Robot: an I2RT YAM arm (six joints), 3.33 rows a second.
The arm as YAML. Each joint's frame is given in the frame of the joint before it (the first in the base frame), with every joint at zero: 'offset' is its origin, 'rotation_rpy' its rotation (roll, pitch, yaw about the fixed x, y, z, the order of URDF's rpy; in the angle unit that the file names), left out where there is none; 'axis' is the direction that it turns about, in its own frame. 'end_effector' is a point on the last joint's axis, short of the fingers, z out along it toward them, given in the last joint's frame.
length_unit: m
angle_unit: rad
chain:
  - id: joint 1
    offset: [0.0, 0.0, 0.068]
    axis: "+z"
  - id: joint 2
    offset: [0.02, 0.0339, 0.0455]
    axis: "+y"
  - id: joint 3
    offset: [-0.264, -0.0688, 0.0]
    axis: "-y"
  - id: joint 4
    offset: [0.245, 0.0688, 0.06]
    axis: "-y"
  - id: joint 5
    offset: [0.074, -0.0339, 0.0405]
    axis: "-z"
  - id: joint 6
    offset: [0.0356, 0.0, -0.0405]
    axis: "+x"
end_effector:
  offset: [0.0, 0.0, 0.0]
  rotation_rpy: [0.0, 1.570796, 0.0]
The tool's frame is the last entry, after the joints.
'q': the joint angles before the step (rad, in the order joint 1, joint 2, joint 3, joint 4, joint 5, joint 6). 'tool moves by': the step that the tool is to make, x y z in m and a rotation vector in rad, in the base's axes. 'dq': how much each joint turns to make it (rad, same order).
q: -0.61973, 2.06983, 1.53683, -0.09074, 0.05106, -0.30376
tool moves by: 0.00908, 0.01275, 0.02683, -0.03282, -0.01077, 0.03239
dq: 0.03380, -0.02938, 0.05515, -0.05611, 0.01313, -0.01638
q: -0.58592, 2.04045, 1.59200, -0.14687, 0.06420, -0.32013
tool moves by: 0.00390, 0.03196, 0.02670, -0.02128, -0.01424, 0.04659
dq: 0.06371, -0.07477, -0.00922, -0.04229, 0.02012, 0.00059
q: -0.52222, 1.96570, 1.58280, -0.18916, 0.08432, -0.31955
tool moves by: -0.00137, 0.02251, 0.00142, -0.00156, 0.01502, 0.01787
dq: 0.04381, -0.04489, -0.05186, -0.00614, 0.02641, 0.00704
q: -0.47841, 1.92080, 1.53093, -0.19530, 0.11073, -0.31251
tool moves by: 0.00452, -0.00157, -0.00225, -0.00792, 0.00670, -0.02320
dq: 0.00368, 0.02038, 0.01982, -0.00258, 0.02798, 0.00651
